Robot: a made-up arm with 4 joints.
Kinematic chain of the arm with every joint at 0, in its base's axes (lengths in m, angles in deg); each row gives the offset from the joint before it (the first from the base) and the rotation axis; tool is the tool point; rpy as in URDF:
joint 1: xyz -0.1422 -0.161 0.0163 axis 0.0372 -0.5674 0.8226
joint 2: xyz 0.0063 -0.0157 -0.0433 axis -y
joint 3: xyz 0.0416 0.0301 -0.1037 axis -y
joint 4: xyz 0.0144 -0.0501 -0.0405 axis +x
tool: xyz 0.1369 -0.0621 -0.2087 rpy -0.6 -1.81 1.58
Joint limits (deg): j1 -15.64..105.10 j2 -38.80..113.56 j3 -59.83..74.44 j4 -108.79..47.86
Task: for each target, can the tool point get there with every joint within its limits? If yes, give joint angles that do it. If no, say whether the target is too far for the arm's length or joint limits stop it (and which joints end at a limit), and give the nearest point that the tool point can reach.
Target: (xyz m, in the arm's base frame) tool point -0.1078 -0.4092 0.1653
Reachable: yes | joints 3.08 100.21 17.92 -84.68
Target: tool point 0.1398 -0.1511 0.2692
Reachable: yes | joints 25.85 73.40 30.98 -0.65
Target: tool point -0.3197 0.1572 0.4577
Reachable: no: too far | nearest point -0.2557 0.0734 0.3289 | short by 0.166 m
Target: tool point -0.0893 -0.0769 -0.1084
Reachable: no: joint limits stop it (at a limit: joint 2, joint 3, joint 4) | nearest point 0.0983 -0.0263 -0.1908 | short by 0.211 m
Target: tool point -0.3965 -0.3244 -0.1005
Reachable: no: joint limits stop it (at a limit: joint 1, joint 2, joint 3) | nearest point -0.4355 -0.3216 -0.2176 | short by 0.123 m
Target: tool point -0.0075 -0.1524 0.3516
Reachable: yes | joints 84.54 92.70 0.50 -52.23
